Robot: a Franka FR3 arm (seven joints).
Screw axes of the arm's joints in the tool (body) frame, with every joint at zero. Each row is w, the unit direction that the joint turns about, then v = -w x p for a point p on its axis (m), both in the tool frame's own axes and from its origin. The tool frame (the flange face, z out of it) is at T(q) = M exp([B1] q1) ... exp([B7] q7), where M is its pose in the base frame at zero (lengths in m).
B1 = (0, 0, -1, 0, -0.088, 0)
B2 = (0, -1, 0, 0.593, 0, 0.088)
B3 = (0, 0, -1, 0, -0.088, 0)
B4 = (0, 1, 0, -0.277, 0, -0.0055)
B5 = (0, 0, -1, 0, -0.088, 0)
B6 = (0, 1, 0, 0.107, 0, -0.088)
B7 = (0, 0, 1, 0, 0, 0)
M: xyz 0.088 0 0.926 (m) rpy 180 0 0 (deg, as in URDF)
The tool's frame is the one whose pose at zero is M.
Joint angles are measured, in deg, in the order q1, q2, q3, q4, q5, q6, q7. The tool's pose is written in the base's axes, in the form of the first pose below.
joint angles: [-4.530, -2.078, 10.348, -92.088, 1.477, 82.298, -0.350]
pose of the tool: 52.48, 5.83, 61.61, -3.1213, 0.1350, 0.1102
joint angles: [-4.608, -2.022, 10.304, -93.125, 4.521, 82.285, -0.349]
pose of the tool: 52.38, 6.33, 60.76, -3.0672, 0.1537, 0.1152
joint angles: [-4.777, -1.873, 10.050, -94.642, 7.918, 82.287, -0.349]
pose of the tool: 52.31, 6.60, 59.49, -3.0059, 0.1814, 0.1158
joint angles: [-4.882, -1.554, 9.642, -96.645, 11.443, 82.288, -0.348]
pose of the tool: 52.23, 6.80, 57.74, -2.9410, 0.2200, 0.1154
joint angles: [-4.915, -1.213, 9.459, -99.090, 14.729, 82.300, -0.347]
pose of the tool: 52.00, 7.21, 55.66, -2.8794, 0.2662, 0.1197
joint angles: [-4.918, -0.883, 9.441, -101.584, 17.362, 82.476, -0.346]
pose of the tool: 51.70, 7.66, 53.59, -2.8292, 0.3104, 0.1252
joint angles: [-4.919, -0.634, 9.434, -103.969, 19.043, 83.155, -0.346]
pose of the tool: 51.42, 7.91, 51.69, -2.7973, 0.3436, 0.1255
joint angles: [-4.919, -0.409, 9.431, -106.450, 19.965, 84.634, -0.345]
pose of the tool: 51.22, 7.99, 49.76, -2.7813, 0.3658, 0.1186
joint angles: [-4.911, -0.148, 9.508, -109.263, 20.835, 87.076, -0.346]
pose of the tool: 51.05, 8.08, 47.61, -2.7693, 0.3791, 0.1057
